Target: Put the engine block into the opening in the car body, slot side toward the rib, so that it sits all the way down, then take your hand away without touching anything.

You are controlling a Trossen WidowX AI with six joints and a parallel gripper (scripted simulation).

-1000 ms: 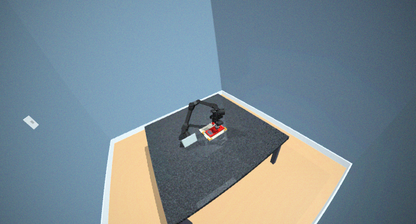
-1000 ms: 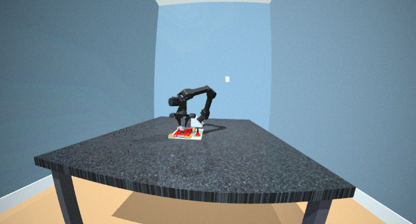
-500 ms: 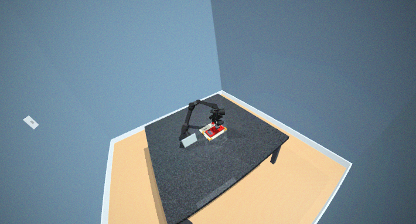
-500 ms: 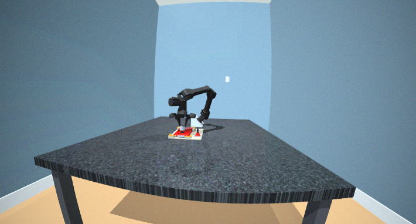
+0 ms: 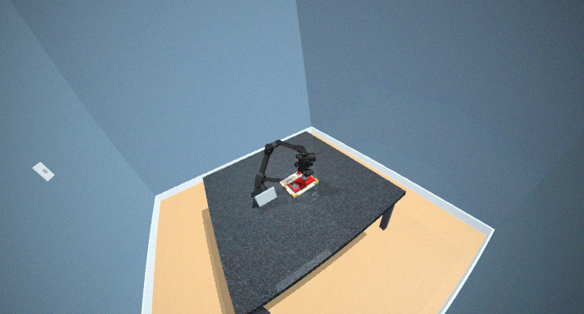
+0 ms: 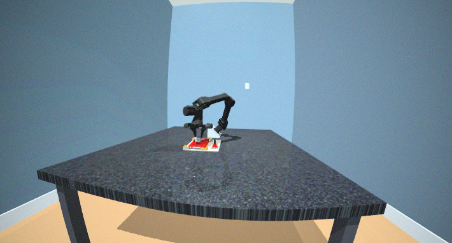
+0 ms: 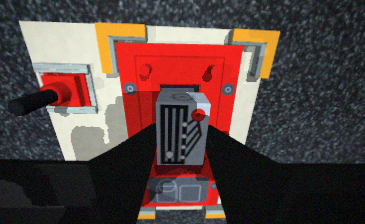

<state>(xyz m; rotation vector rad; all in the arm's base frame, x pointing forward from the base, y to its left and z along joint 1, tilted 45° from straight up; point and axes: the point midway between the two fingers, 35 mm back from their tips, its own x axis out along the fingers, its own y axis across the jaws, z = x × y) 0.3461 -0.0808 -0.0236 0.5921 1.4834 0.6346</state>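
Right now my gripper tip is 1 cm above the grey engine block.
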